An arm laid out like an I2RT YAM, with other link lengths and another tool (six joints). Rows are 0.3 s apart.
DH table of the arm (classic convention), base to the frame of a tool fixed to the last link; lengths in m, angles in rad. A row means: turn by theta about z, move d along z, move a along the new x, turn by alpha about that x. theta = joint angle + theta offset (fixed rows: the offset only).
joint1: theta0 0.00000, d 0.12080, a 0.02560, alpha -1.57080
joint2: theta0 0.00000, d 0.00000, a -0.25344, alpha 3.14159
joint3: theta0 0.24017, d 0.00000, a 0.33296, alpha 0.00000
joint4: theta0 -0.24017, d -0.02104, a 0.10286, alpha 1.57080
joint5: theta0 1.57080, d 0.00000, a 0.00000, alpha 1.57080
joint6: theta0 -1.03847, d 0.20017, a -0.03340, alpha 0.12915
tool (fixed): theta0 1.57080, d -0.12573, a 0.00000, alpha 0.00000
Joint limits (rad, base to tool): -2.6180..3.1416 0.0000..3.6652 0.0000..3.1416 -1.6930..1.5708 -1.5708..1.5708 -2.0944..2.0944
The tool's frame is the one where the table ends.
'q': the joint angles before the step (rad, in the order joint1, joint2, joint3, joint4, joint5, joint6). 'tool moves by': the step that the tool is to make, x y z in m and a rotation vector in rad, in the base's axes. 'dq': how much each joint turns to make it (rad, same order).
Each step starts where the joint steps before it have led.
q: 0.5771, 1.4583, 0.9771, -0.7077, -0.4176, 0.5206
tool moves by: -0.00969, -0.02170, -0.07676, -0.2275, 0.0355, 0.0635
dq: 0.0000, 0.1467, -0.0682, 0.0214, 0.1465, -0.1157
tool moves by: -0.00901, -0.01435, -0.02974, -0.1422, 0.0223, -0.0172
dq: 0.0012, 0.0600, -0.0292, -0.0066, 0.1084, 0.0033
